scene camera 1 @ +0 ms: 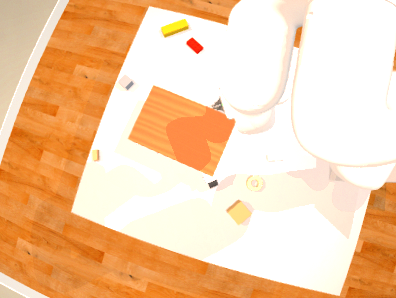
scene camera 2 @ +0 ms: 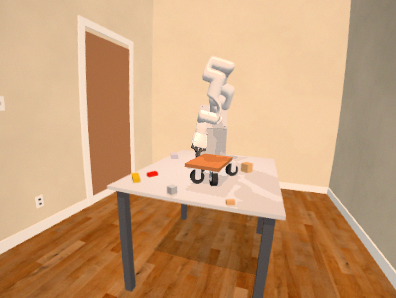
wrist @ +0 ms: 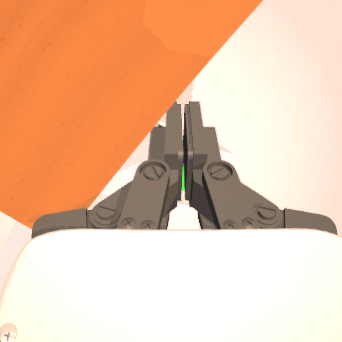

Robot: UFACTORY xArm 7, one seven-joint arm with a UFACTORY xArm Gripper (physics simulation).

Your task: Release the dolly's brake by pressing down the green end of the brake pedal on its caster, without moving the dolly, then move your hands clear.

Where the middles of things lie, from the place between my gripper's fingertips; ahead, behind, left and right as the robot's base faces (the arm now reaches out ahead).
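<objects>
Dolly point(scene camera 1: 186, 131): 11 cm to the left of my hand, 7 cm ahead of it, 4 cm below it.
</objects>
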